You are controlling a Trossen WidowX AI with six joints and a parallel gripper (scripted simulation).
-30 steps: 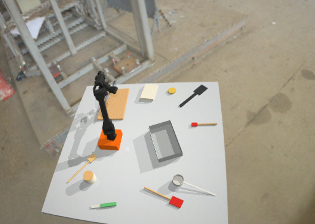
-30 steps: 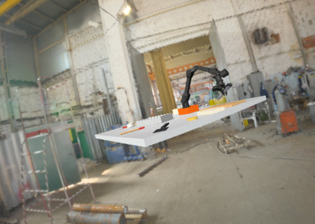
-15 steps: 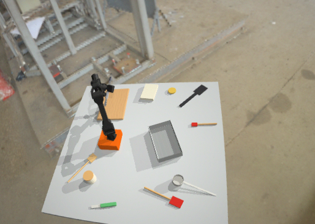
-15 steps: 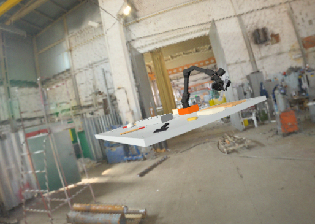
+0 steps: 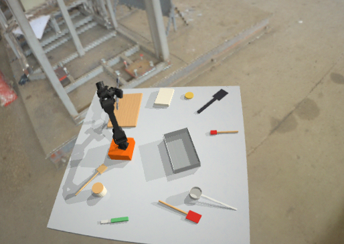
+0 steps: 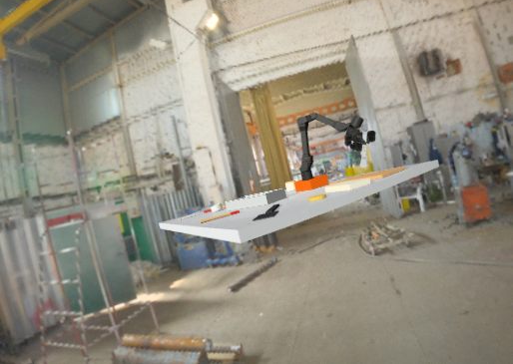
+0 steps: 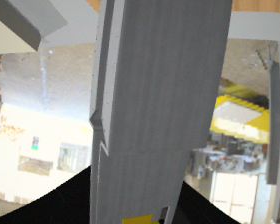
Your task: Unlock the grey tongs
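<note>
Now: gripper tip 2 cm short of the wooden board, 5 cm to the left of it and 18 cm above it. The rest, counted from my gripper tip: yellow lock piece 1 cm behind, 3 cm to the right, 2 cm above; then cream block 30 cm ahead, 14 cm to the left, 17 cm below; then grey roasting tin 58 cm ahead, 34 cm to the right, 16 cm below.
</note>
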